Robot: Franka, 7 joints.
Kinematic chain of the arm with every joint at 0, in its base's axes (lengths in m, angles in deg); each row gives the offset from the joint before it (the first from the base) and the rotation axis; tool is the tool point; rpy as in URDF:
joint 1: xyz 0 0 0.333 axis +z
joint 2: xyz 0 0 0 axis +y
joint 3: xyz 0 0 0.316 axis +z
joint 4: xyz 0.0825 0 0 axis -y
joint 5: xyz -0.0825 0 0.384 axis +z
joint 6: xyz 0 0 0 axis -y
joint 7: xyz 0.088 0 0 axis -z
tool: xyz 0 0 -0.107 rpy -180 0 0
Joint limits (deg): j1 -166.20..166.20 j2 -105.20..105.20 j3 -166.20..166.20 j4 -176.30..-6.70 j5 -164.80..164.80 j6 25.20..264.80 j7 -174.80..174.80
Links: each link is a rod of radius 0.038 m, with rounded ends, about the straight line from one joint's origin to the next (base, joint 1, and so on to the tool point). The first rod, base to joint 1, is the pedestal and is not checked.
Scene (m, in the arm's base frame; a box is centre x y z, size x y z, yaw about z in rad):
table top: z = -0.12
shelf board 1: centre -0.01 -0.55 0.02 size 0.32 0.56 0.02 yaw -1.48
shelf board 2: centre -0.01 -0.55 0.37 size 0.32 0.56 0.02 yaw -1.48
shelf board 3: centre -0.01 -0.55 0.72 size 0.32 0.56 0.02 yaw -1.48
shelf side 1: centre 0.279 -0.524 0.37 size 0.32 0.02 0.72 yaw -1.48
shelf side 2: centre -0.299 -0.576 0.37 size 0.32 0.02 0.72 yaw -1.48
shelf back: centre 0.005 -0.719 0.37 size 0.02 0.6 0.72 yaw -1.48
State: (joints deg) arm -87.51 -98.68 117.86 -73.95 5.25 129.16 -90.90
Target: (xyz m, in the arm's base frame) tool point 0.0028 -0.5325 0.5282
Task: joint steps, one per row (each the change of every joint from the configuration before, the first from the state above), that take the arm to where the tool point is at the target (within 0.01 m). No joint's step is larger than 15 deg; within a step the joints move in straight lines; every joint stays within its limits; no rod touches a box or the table.
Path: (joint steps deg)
1: -6.05 5.13 -13.05 -6.98 -9.98 -4.26 -3.63
2: -6.04 5.13 -13.04 -6.99 -9.98 -4.26 -3.63
3: -6.05 5.13 -13.05 -6.98 -9.98 -4.26 -3.63
4: -6.04 5.13 -13.04 -6.99 -9.98 -4.25 -3.63
5: -8.72 1.33 -5.32 -11.82 8.00 -2.83 3.63
6: -8.72 1.33 -5.31 -11.82 7.99 -2.83 3.63
7: -8.72 1.33 -5.31 -11.81 7.99 -2.84 3.63
8: -8.73 1.33 -5.32 -11.82 8.00 -2.83 3.63
9: -6.54 13.39 7.79 9.31 1.95 10.11 0.00
10: -6.54 13.39 7.80 9.31 1.96 10.11 0.00
11: -6.54 13.40 7.79 9.32 1.95 10.11 0.00

